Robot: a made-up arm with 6 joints.
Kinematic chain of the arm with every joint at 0, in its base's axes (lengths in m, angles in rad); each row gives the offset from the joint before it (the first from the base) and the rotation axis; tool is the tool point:
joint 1: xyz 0 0 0.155 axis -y
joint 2: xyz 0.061 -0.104 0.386 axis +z
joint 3: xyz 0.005 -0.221 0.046 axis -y
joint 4: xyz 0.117 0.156 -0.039 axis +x
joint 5: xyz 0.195 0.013 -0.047 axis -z
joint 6: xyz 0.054 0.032 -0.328 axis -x
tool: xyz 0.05 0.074 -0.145
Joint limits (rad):
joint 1: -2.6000..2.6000
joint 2: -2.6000..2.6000
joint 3: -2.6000..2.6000
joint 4: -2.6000..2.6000
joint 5: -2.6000..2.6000
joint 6: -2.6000..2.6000
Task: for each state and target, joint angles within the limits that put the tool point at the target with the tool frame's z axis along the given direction. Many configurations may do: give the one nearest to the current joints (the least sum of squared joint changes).
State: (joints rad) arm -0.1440 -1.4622 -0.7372 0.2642 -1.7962 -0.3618
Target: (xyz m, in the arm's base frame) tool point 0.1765 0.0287 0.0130 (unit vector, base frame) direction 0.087 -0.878 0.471
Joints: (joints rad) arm -0.5485 -1.5008 -0.5716 0.2766 -1.5849 -0.5059
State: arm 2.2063 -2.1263 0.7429 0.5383 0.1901 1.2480
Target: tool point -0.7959 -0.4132 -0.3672 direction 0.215 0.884 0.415
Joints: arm 2.6000 -1.8596 1.5352 1.2569 -0.5982 1.0800
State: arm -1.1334 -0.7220 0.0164 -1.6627 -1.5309 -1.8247
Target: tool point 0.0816 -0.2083 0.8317 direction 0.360 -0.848 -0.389
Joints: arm -0.7249 -1.4880 0.4075 -2.1215 -1.6995 -0.9302
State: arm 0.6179 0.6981 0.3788 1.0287 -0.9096 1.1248
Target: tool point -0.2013 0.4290 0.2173 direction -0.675 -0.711 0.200
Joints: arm 0.5850 1.2521 -0.0686 1.0252 -1.0232 1.4973
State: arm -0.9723 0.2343 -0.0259 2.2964 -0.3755 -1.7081
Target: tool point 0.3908 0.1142 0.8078 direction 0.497 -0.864 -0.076
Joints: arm -0.2098 -0.5770 0.5988 1.7440 -1.0890 -1.0166
